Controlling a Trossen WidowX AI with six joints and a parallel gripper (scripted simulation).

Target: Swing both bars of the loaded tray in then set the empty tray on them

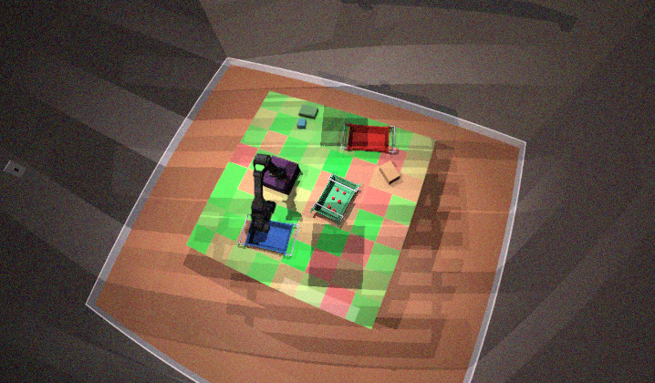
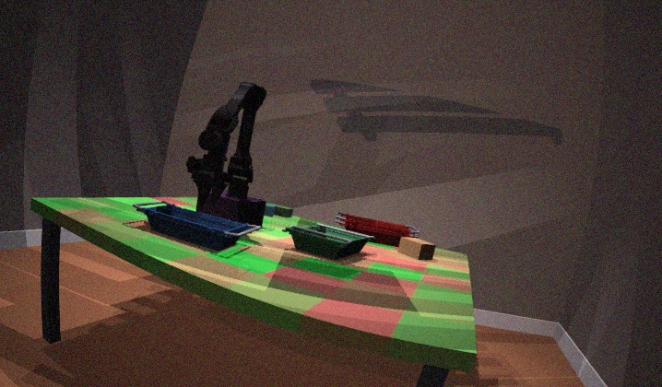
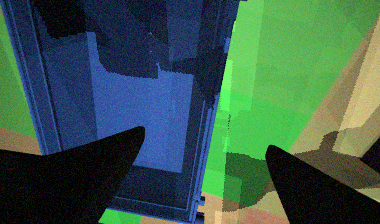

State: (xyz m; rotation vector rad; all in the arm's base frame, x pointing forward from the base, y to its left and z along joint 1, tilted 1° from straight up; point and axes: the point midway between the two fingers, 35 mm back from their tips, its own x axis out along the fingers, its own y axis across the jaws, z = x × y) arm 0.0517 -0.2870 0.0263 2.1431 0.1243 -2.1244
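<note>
My gripper tip is 1 cm short of the blue tray, 8 cm to the left of it and 4 cm above it. From my gripper tip the other things lie so: small blue block: 10 cm behind, 73 cm to the left, 6 cm below; then green block: 9 cm behind, 84 cm to the left, 7 cm below; then brown block: 58 cm ahead, 55 cm to the left, 6 cm below.
</note>
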